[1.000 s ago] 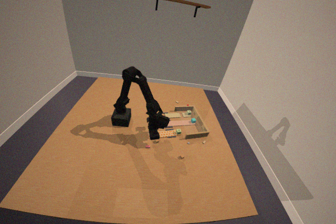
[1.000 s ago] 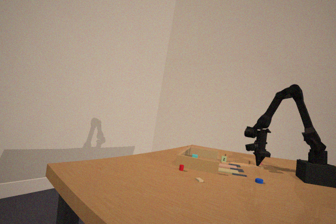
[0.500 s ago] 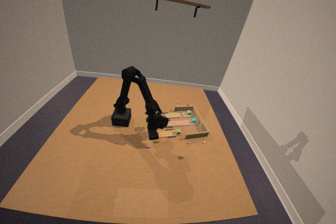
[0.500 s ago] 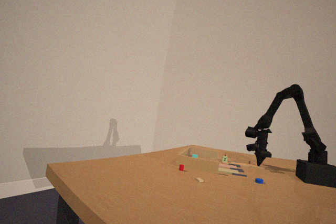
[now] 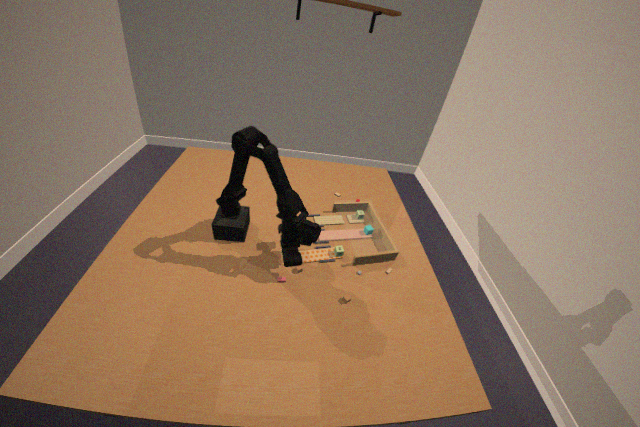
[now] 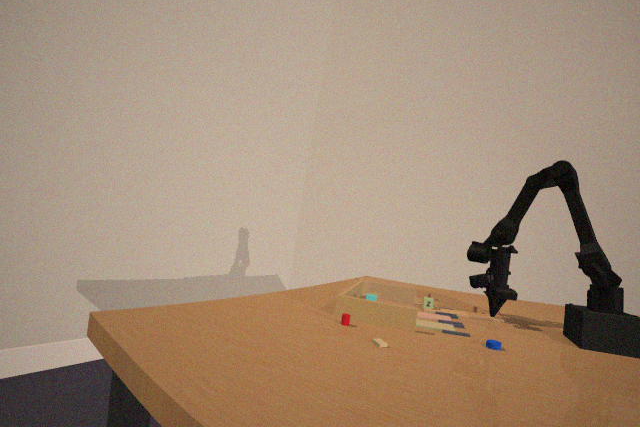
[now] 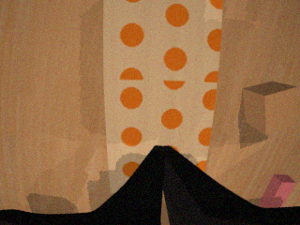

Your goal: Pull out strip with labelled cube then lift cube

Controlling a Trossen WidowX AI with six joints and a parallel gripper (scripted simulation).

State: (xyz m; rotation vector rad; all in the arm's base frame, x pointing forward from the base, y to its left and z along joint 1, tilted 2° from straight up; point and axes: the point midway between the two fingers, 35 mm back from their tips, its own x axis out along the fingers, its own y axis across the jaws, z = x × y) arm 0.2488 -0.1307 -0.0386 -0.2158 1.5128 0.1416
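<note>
Right now my gripper tip is 20 mm past the pink piece and 100 mm to the left of it. Round my gripper tip: blue disc: 20 mm ahead, 300 mm to the left; red cylinder: 320 mm ahead, 390 mm to the left, 10 mm above.
</note>
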